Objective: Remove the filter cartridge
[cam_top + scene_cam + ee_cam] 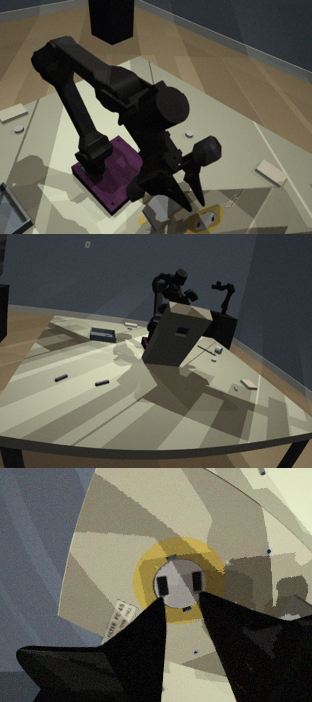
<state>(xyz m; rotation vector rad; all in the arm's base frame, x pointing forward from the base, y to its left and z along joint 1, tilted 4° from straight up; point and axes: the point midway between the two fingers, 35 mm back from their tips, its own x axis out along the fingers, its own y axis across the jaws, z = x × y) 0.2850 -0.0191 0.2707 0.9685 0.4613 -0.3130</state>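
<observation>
My gripper tip is now 30 mm short of the round grey filter cartridge and 30 mm above it. From my gripper tip the other things lie so: grey tray: 410 mm behind, 260 mm to the right, 260 mm below; grey wedge-like flap: 120 mm below, 60 mm behind; sloping service panel: 100 mm below, 10 mm behind.
</observation>
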